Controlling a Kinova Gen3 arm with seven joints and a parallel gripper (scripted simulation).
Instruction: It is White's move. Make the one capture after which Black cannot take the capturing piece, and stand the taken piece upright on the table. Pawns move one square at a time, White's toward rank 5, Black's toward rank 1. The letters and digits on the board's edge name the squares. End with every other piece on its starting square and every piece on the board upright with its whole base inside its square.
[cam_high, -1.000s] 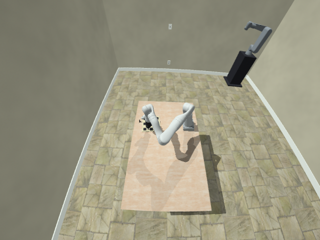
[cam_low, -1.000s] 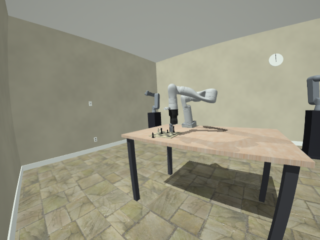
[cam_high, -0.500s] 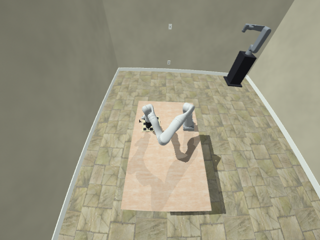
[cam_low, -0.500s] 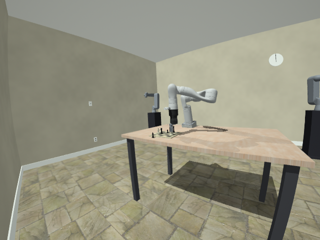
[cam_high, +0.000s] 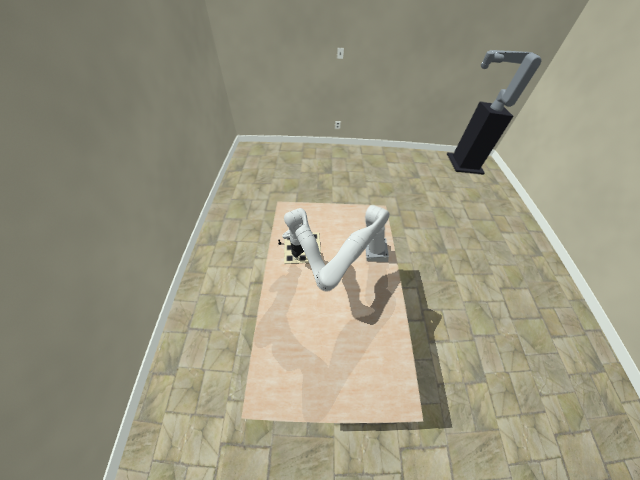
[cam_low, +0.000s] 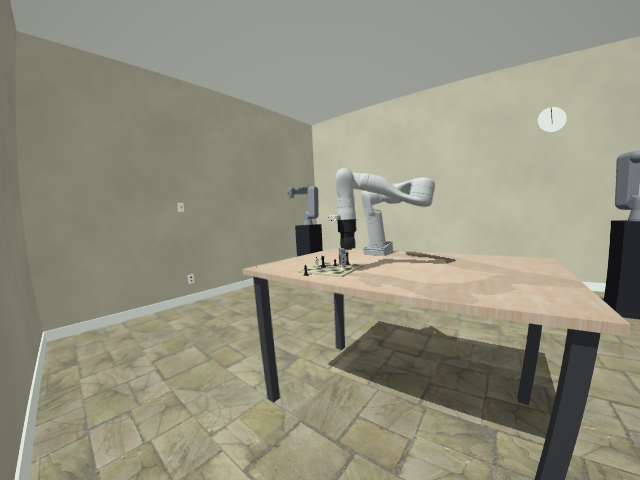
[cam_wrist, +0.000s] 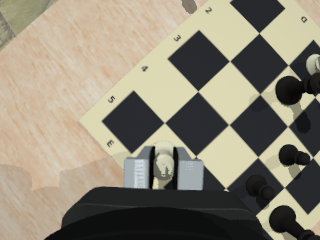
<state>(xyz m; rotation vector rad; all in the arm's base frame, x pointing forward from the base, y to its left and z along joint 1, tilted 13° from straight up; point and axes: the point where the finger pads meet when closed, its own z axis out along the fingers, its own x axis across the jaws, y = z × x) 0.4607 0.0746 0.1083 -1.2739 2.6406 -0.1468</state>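
Now: the white chess piece 10 mm below my hand. Round my hand: white piece: 20 mm behind, 160 mm to the right, 30 mm below; then chessboard: 30 mm behind, 80 mm to the right, 50 mm below.
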